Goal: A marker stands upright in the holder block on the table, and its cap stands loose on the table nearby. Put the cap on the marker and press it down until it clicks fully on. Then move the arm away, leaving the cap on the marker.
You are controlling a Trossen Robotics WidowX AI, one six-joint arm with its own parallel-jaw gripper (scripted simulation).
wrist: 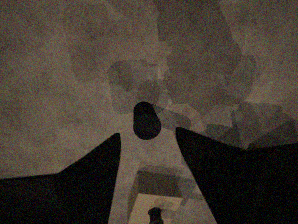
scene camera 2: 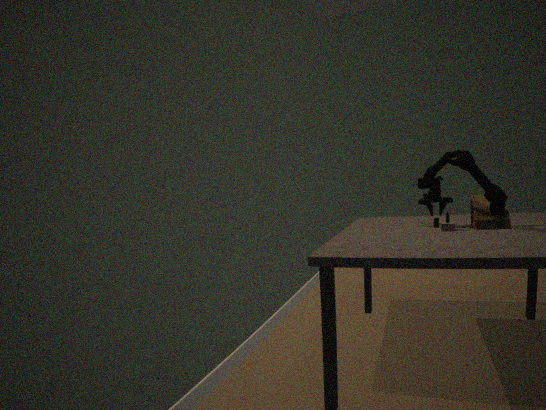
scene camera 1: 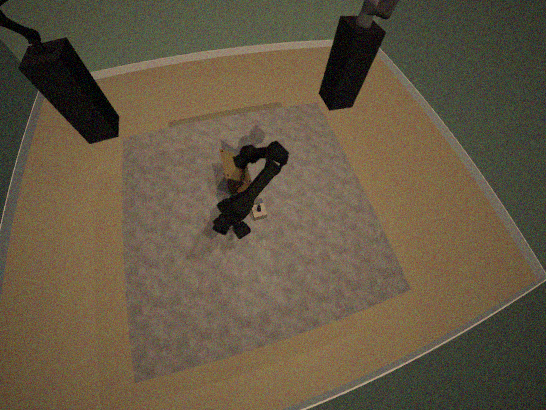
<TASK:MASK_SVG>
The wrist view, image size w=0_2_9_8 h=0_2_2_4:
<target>my gripper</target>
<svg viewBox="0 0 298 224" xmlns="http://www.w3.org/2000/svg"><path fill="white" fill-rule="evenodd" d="M120 133L113 134L89 154L69 165L58 174L50 173L0 179L0 224L108 224L120 162ZM176 127L175 137L180 151L218 224L298 224L298 143L245 150L237 146L218 142L185 128Z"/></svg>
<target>dark cap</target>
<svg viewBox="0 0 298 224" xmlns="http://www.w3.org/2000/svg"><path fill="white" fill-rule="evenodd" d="M140 102L133 110L133 130L140 139L150 140L160 133L161 122L150 103Z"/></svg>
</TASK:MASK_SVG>
